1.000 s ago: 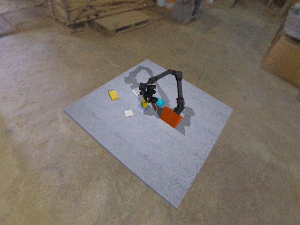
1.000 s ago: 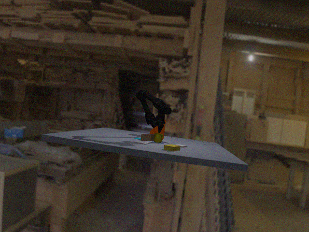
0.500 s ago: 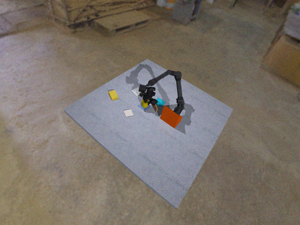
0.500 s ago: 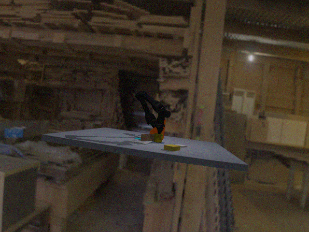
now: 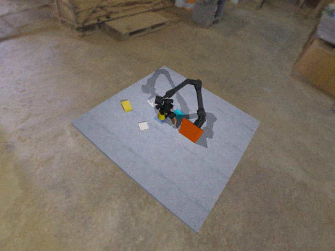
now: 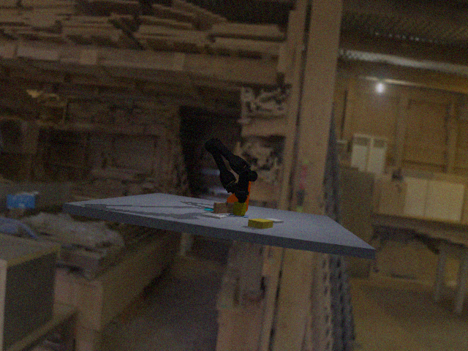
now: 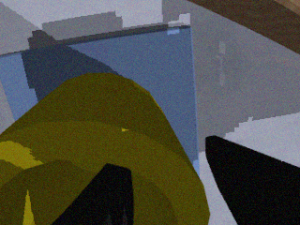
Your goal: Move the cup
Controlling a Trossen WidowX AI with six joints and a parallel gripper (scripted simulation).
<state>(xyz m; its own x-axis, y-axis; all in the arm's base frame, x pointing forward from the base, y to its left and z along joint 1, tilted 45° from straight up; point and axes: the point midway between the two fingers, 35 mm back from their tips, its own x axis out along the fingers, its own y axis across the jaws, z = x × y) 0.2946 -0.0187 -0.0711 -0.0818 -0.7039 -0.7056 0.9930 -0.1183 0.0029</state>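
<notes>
Right now the blue marble is 30 mm ahead of my gripper tip and 20 mm below it. Also, from my gripper tip: blue pad: 40 mm below, 30 mm ahead; yellow cup: 30 mm ahead; brown wooden block: 70 mm to the right, 20 mm below, 20 mm behind.
</notes>
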